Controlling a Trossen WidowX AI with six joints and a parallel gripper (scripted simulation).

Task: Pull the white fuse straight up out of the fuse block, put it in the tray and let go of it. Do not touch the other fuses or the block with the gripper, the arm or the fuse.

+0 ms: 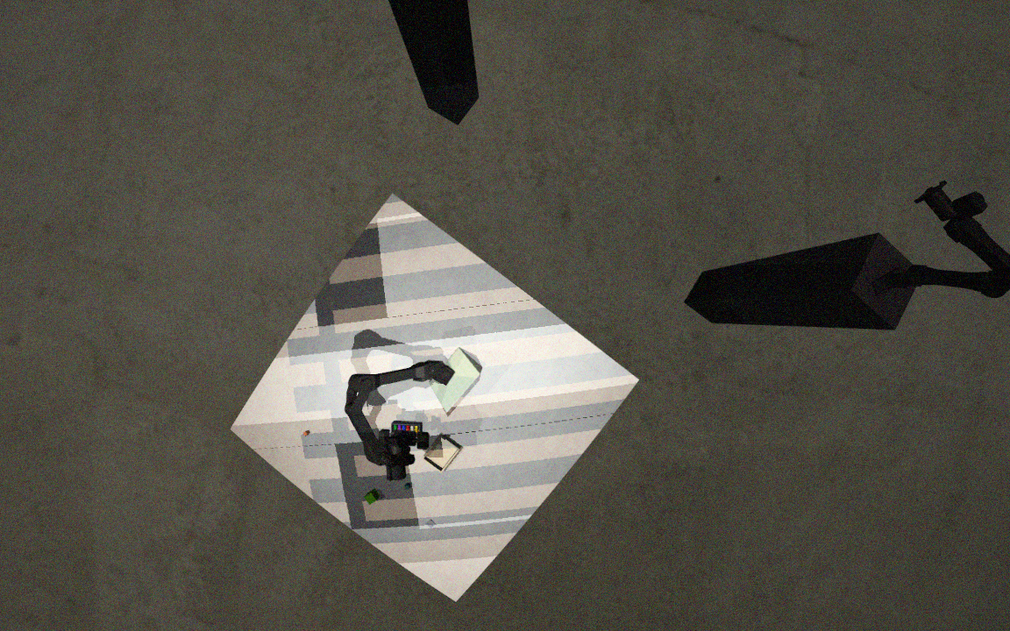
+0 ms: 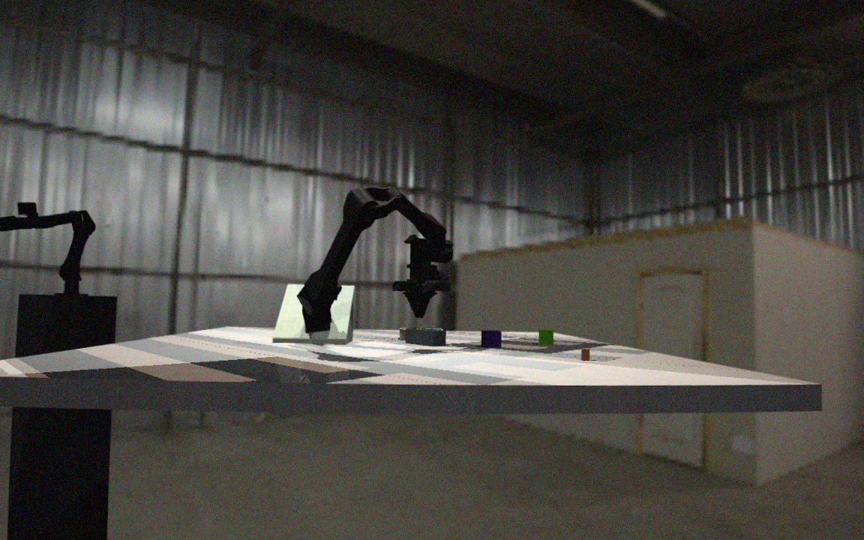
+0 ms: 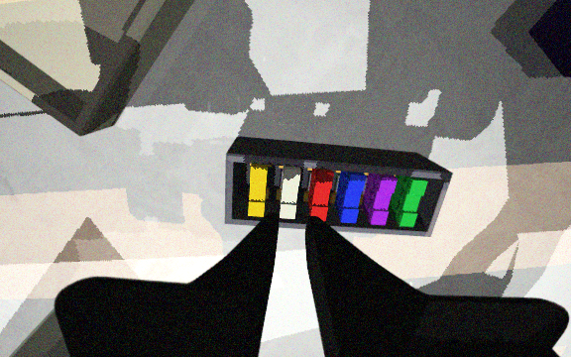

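My gripper tip is 40 mm above the white fuse. Also, from my gripper tip: blue fuse 20 mm ahead, 30 mm to the right, 40 mm below; yellow fuse 10 mm behind, 10 mm to the left, 40 mm below; red fuse 10 mm ahead, 20 mm to the right, 40 mm below.
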